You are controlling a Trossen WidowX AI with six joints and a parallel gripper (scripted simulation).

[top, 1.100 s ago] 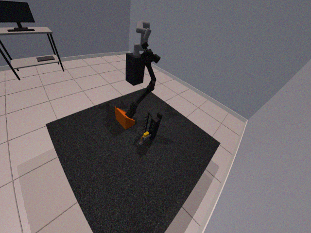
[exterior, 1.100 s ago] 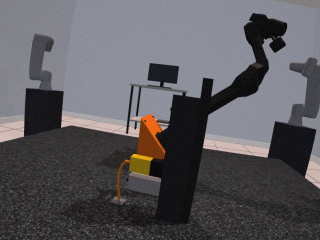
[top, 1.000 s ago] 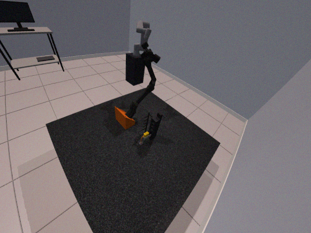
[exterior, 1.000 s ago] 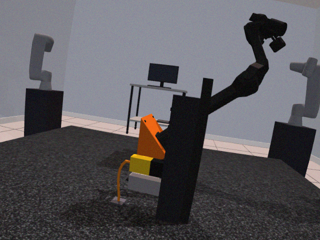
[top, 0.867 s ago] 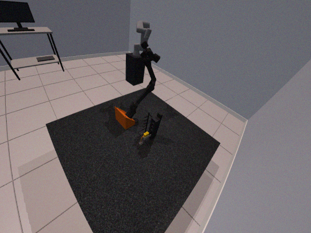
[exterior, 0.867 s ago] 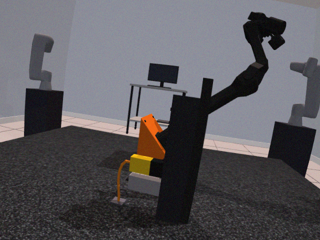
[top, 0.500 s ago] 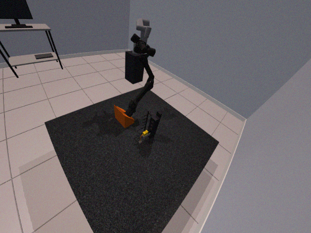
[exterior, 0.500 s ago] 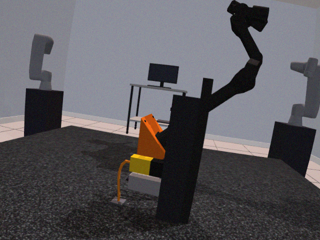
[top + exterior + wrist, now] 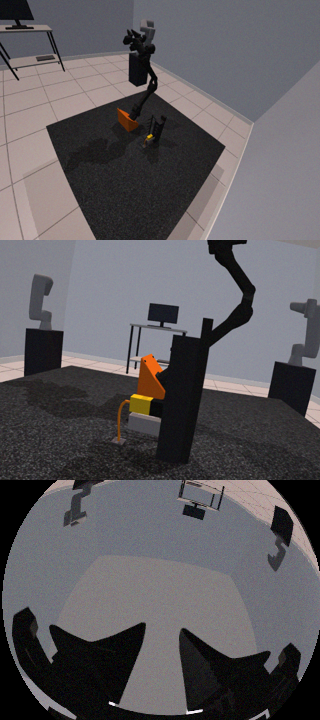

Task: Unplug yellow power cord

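The yellow plug is 660 mm below my gripper tip, 500 mm ahead of it and 130 mm to the right of it.
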